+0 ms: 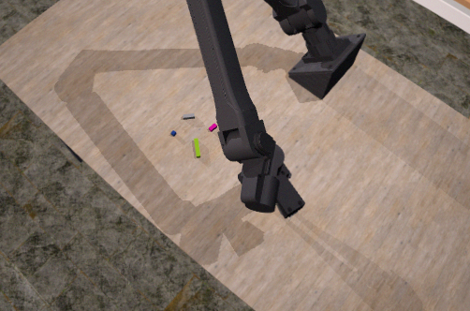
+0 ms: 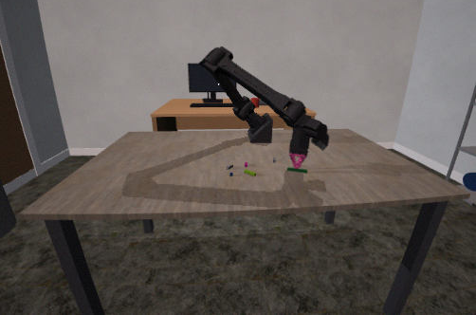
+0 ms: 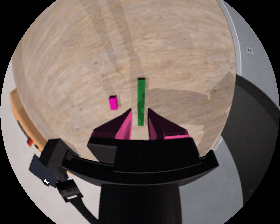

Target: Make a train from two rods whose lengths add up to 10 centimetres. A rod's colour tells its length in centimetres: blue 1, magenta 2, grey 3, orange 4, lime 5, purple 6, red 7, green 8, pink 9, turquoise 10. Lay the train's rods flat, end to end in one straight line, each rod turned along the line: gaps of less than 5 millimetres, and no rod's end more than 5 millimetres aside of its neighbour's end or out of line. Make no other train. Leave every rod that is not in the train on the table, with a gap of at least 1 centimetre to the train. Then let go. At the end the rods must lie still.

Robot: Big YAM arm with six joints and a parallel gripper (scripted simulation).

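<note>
My gripper is now 20 mm above the green rod. Also, from my hand: blue rod (270 mm to the right, 20 mm below, 20 mm ahead); lime rod (190 mm to the right, 20 mm below, 10 mm ahead).
</note>
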